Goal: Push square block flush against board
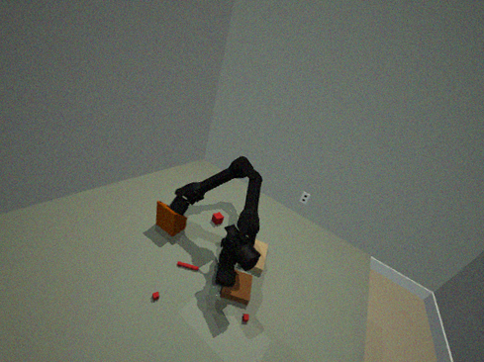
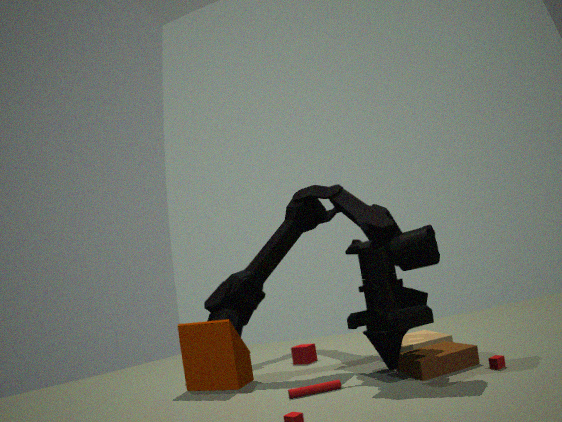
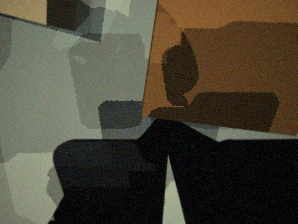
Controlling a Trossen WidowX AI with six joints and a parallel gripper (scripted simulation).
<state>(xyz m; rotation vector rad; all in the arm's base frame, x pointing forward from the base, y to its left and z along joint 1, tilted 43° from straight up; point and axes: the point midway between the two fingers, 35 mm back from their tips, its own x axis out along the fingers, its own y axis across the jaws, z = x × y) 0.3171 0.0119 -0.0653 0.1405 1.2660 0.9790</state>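
Right now the tan board is 170 mm to the left of my gripper tip, 40 mm ahead of it and 10 mm above it. From my gripper tip the other things lie so: red rod 120 mm behind, 70 mm to the right; brown square block 70 mm ahead, 10 mm above.
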